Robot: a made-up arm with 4 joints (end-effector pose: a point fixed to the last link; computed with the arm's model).
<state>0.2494 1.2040 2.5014 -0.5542</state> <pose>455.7 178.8 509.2 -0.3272 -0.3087 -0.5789</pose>
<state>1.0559 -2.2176 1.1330 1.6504</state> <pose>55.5 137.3 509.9 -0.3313 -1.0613 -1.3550</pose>
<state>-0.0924 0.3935 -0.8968 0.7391</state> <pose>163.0 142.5 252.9 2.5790 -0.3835 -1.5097</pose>
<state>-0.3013 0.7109 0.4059 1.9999</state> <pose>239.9 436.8 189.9 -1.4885 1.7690 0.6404</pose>
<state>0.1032 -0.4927 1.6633 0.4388</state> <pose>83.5 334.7 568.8 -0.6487 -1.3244 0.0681</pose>
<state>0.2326 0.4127 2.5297 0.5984</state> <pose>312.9 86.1 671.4 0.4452 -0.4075 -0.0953</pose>
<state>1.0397 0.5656 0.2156 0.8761</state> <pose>177.0 68.6 460.6 -0.7729 -0.2046 0.8954</pose>
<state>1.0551 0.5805 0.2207 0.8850</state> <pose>176.6 63.3 461.8 -0.7484 -0.2018 0.9034</pose>
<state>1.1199 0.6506 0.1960 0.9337</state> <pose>171.2 44.2 457.0 -0.6874 -0.1776 0.9619</pose>
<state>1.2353 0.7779 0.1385 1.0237</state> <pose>158.6 12.8 443.1 -0.6013 -0.1453 1.0762</pose>
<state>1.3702 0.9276 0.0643 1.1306</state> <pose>140.4 -20.4 421.0 -0.5283 -0.1312 1.2136</pose>
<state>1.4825 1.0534 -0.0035 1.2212</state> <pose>122.2 -45.1 398.1 -0.4934 -0.1393 1.3268</pose>
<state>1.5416 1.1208 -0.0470 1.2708</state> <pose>111.1 -56.3 383.3 -0.4914 -0.1504 1.3855</pose>
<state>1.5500 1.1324 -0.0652 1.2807</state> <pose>108.2 -56.8 378.9 -0.5046 -0.1514 1.3964</pose>
